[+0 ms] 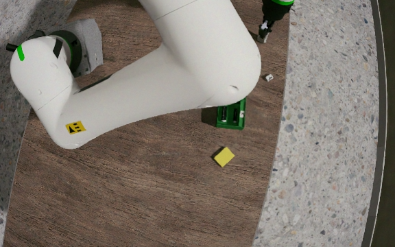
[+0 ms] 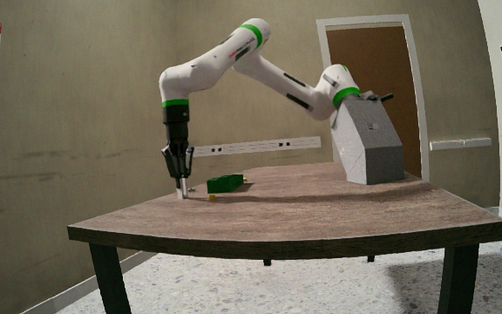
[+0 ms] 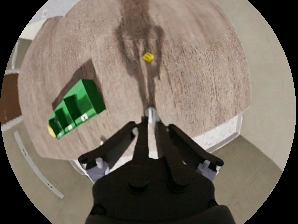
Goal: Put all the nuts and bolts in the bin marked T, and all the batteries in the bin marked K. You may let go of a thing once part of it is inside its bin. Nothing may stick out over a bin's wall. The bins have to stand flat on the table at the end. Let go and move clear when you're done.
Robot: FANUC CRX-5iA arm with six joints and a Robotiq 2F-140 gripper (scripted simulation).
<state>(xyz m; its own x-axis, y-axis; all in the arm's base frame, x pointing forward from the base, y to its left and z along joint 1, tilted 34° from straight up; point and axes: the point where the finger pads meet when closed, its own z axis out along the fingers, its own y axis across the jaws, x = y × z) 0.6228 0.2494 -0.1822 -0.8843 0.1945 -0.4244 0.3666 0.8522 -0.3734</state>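
The green bins is 230 mm to the right of my hand, 70 mm behind it and 10 mm below it. Round my hand: pale bolt 30 mm below, 10 mm behind; then yellow cube 120 mm behind, 30 mm to the left, 30 mm below; then white nut 150 mm to the right, 50 mm ahead, 30 mm below.
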